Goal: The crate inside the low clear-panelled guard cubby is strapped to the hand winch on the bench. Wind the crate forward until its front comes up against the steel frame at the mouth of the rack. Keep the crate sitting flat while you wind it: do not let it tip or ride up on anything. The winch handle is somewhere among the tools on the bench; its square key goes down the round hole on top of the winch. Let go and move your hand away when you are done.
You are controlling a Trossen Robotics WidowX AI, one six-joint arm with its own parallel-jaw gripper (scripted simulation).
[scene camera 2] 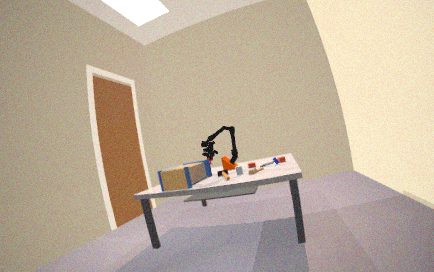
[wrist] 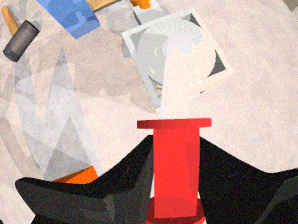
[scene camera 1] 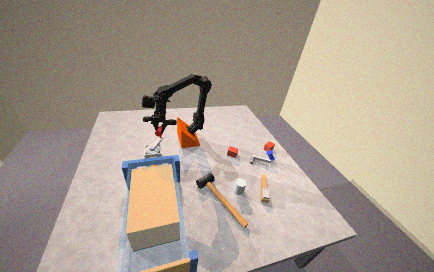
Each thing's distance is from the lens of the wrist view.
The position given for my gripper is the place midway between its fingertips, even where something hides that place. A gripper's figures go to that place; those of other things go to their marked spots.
my gripper [wrist: 171,140]: 10 cm
hammer [wrist: 24,35]: 39 cm
